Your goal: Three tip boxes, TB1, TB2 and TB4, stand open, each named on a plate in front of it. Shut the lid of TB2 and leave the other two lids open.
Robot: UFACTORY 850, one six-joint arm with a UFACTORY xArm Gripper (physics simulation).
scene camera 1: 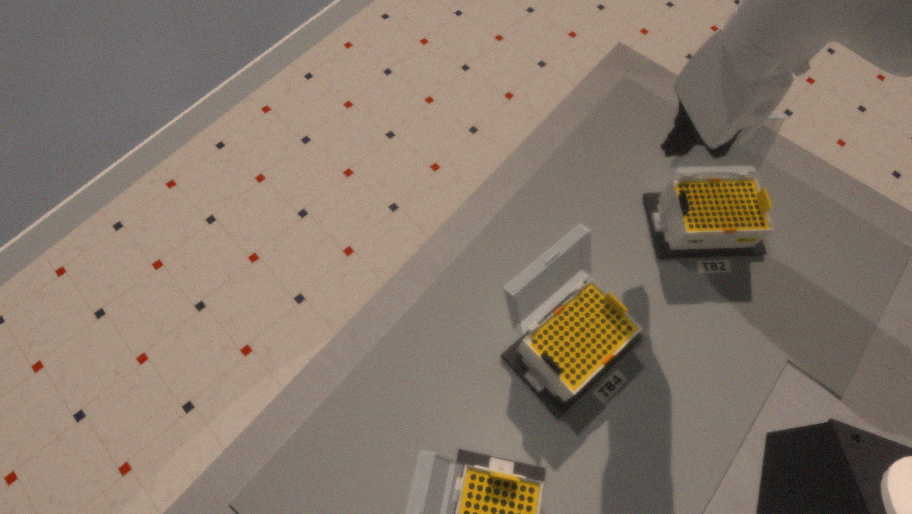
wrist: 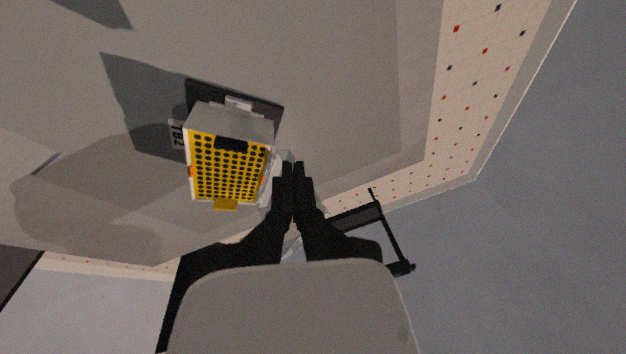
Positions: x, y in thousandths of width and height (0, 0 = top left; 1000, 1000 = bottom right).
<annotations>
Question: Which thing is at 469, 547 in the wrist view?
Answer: The gripper.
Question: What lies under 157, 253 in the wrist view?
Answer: A grey sheet.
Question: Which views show the gripper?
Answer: Scene camera 1 and the wrist view: all of them.
</annotations>
